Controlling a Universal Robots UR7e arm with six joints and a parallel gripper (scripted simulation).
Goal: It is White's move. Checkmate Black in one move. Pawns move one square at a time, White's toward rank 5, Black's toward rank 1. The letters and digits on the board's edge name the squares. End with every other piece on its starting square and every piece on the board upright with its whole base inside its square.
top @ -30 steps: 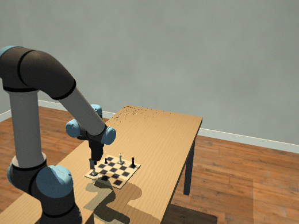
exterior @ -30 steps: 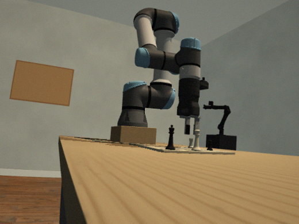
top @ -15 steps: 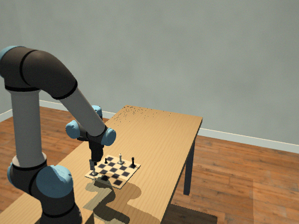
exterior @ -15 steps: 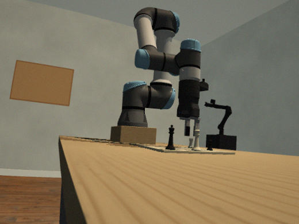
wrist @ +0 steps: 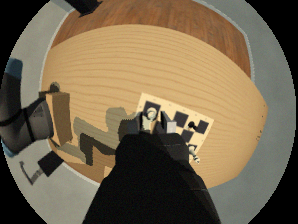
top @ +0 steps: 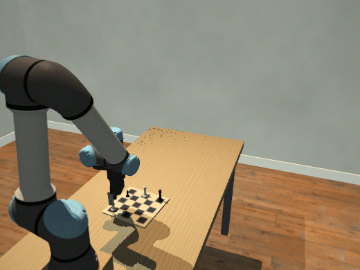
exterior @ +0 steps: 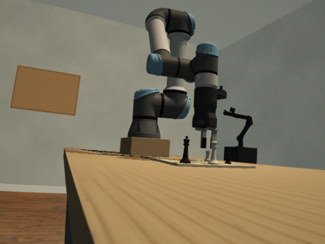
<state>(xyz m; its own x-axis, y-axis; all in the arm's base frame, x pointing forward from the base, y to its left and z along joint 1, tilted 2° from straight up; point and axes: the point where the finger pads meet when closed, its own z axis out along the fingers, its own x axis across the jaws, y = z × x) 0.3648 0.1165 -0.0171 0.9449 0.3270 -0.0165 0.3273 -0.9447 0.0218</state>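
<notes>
Right now the short white piece is 4 cm below my hand. From my hand the other things lie so: chessboard (7 cm ahead, 7 cm to the right, 6 cm below); black pawn (11 cm ahead, 4 cm below); tall white piece (15 cm ahead, 7 cm to the right, 3 cm below).
</notes>
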